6 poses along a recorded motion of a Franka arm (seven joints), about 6.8 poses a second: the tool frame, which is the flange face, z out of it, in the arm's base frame.
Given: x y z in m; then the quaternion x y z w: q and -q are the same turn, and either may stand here.
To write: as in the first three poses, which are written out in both.
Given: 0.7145, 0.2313, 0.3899, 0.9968, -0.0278, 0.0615, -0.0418
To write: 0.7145, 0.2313, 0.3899, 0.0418, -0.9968, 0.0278, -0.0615
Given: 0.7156, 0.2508, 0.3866, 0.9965, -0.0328, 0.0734, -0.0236
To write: 0.7156, 0.2508, 0.3866, 0.0236, -0.9965, 0.0328, -0.0734
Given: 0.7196, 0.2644, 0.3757, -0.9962, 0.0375, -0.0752, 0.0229
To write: 0.7196, 0.2644, 0.3757, 0.0229, -0.9962, 0.0375, -0.0752
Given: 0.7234, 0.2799, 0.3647, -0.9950, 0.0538, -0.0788, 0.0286
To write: 0.7234, 0.2799, 0.3647, 0.0286, -0.9950, 0.0538, -0.0788
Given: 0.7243, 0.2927, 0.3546, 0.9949, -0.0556, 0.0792, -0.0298
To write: 0.7243, 0.2927, 0.3546, 0.0298, -0.9949, 0.0556, -0.0792
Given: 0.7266, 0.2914, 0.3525, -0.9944, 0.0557, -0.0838, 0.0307
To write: 0.7266, 0.2914, 0.3525, 0.0307, -0.9944, 0.0557, -0.0838
